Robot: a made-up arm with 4 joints. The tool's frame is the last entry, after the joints.
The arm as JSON. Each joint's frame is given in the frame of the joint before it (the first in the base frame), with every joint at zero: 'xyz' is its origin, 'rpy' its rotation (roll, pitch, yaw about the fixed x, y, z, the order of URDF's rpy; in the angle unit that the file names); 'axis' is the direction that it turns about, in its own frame. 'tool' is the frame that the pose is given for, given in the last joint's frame.
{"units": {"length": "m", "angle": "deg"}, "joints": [
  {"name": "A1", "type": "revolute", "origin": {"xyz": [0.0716, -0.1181, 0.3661], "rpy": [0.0, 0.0, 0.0]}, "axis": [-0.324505, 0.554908, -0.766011]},
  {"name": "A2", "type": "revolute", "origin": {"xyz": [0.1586, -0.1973, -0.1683], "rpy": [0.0, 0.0, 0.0]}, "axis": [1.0, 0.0, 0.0]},
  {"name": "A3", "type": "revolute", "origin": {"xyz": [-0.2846, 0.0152, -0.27], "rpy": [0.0, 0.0, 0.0]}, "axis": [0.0, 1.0, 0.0]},
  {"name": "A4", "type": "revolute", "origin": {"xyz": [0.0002, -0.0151, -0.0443], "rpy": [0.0, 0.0, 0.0]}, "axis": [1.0, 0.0, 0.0]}
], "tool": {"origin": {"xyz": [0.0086, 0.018, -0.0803], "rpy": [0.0, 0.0, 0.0]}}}
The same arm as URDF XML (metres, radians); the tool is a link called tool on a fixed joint. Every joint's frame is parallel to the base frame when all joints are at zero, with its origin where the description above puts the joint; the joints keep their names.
<robot name="arm">
<link name="base"/>
<link name="link1"/>
<link name="link2"/>
<link name="link3"/>
<link name="link4"/>
<link name="tool"/>
<joint name="A1" type="continuous"><parent link="base"/><child link="link1"/><origin xyz="0.0716 -0.1181 0.3661" rpy="0 0 0"/><axis xyz="-0.324505 0.554908 -0.766011"/></joint>
<joint name="A2" type="continuous"><parent link="link1"/><child link="link2"/><origin xyz="0.1586 -0.1973 -0.1683" rpy="0 0 0"/><axis xyz="1 0 0"/></joint>
<joint name="A3" type="continuous"><parent link="link2"/><child link="link3"/><origin xyz="-0.2846 0.0152 -0.27" rpy="0 0 0"/><axis xyz="0 1 0"/></joint>
<joint name="A4" type="continuous"><parent link="link3"/><child link="link4"/><origin xyz="0.0002 -0.0151 -0.0443" rpy="0 0 0"/><axis xyz="1 0 0"/></joint>
<joint name="tool_joint" type="fixed"><parent link="link4"/><child link="tool"/><origin xyz="0.0086 0.018 -0.0803" rpy="0 0 0"/></joint>
</robot>

